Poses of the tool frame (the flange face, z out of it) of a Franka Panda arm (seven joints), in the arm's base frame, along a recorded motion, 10 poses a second.
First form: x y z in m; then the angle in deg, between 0 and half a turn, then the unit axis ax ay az.
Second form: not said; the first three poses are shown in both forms.
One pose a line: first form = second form
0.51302 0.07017 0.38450 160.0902 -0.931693 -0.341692 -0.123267 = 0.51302 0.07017 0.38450 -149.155 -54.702 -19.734
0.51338 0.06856 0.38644 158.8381 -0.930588 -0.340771 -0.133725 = 0.51338 0.06856 0.38644 -147.813 -54.127 -21.241
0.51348 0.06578 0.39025 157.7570 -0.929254 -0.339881 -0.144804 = 0.51348 0.06578 0.39025 -146.596 -53.619 -22.844
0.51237 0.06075 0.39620 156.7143 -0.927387 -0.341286 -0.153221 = 0.51237 0.06075 0.39620 -145.335 -53.484 -24.012
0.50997 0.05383 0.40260 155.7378 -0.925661 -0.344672 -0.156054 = 0.50997 0.05383 0.40260 -144.160 -53.678 -24.304
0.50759 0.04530 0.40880 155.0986 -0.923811 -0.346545 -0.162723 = 0.50759 0.04530 0.40880 -143.282 -53.749 -25.238
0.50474 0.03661 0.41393 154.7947 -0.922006 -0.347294 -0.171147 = 0.50474 0.03661 0.41393 -142.722 -53.759 -26.493
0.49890 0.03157 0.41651 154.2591 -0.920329 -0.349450 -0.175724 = 0.49890 0.03157 0.41651 -141.969 -53.906 -27.107
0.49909 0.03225 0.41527 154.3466 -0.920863 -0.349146 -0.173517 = 0.49909 0.03225 0.41527 -142.132 -53.890 -26.782
